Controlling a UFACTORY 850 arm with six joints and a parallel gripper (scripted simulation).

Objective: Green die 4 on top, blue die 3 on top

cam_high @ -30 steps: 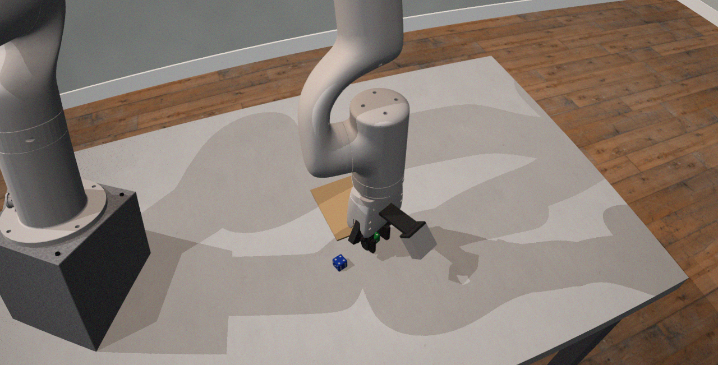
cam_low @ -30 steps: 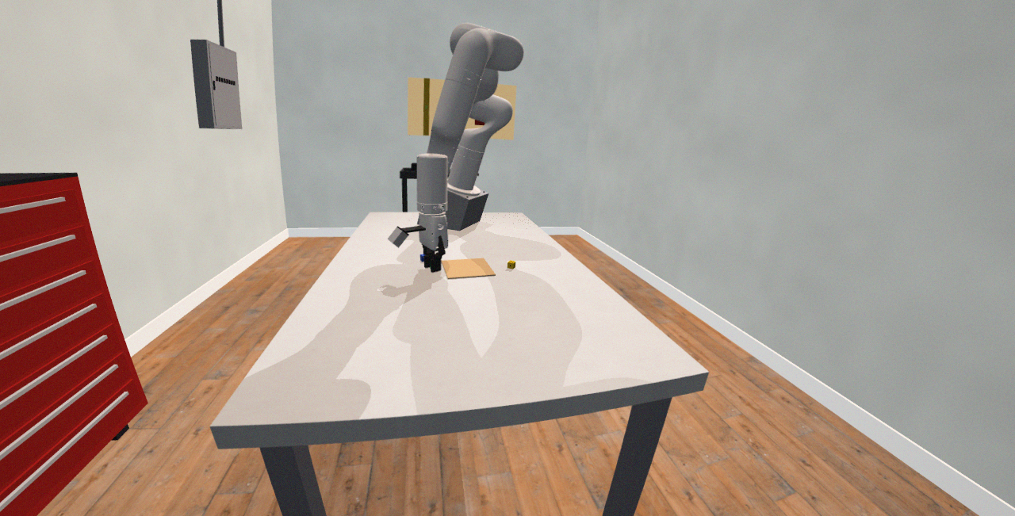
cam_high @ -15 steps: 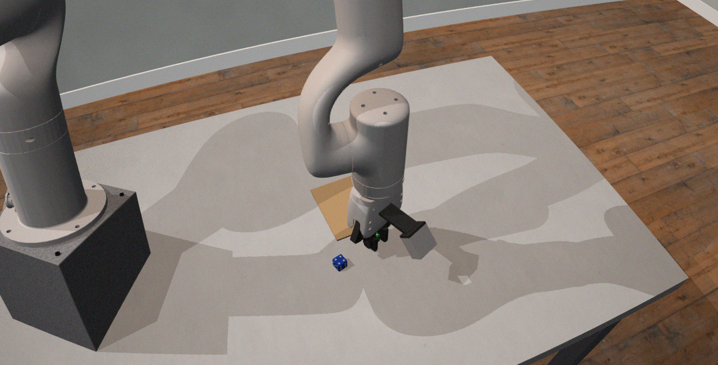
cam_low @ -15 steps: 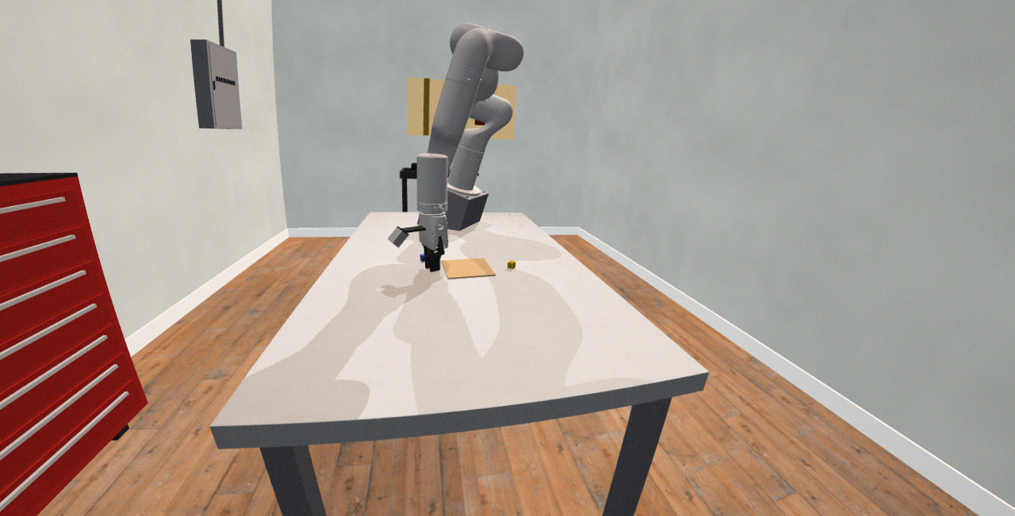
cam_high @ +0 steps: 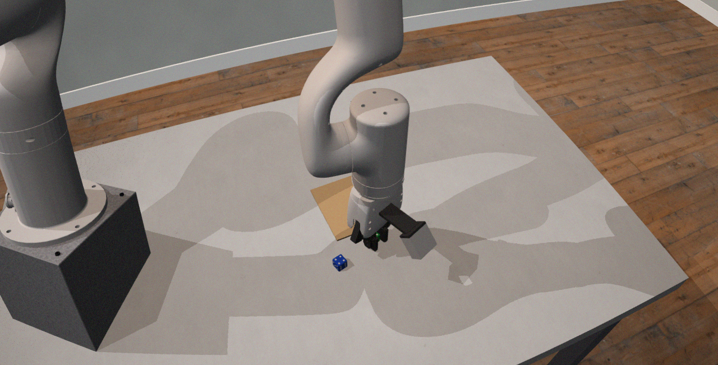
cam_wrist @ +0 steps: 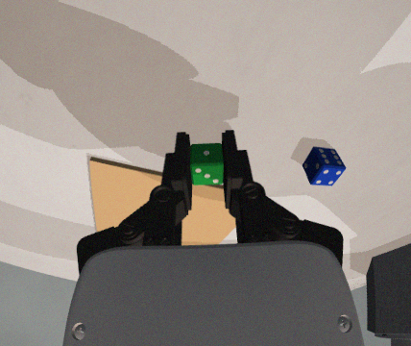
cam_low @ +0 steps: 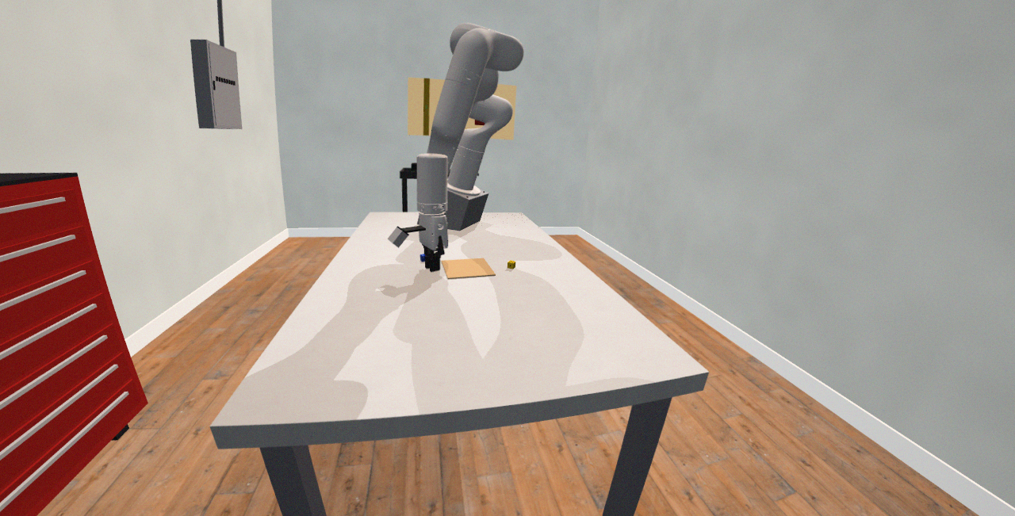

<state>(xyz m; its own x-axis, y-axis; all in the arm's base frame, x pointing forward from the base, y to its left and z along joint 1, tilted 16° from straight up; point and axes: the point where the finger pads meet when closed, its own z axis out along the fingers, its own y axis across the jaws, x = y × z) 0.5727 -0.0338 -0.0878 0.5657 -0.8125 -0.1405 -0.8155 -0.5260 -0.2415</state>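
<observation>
My gripper is now 1 cm to the right of the green die and 1 cm above it. Round my hand: blue die (8 cm behind, 4 cm to the right, 1 cm below); tan mat (10 cm to the left, 2 cm below, 2 cm behind); yellow die (24 cm to the left, 3 cm behind, 1 cm below).
</observation>
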